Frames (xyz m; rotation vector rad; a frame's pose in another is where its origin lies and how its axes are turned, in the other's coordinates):
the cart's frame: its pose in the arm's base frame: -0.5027 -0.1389 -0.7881 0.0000 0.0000 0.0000
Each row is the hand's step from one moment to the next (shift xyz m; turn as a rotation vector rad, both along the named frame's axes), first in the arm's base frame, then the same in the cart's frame.
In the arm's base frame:
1: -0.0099 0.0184 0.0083 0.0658 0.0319 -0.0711
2: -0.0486 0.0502 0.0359 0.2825 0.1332 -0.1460
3: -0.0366 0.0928 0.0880 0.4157 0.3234 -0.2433
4: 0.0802 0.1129 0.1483 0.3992 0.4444 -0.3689
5: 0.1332 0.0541 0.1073 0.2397 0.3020 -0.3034
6: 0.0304 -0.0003 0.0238 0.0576 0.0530 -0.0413
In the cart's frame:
1: -0.0099 0.0184 0.0083 0.0658 0.0319 -0.0711
2: -0.0486 0.0502 0.0359 0.2825 0.1332 -0.1460
3: -0.0366 0.0928 0.0880 0.4157 0.3234 -0.2433
4: 0.0802 0.1129 0.1483 0.3992 0.4444 -0.3689
5: 0.1332 0.0541 0.1073 0.2397 0.3020 -0.3034
6: 0.0304 -0.0003 0.0238 0.0576 0.0530 -0.0413

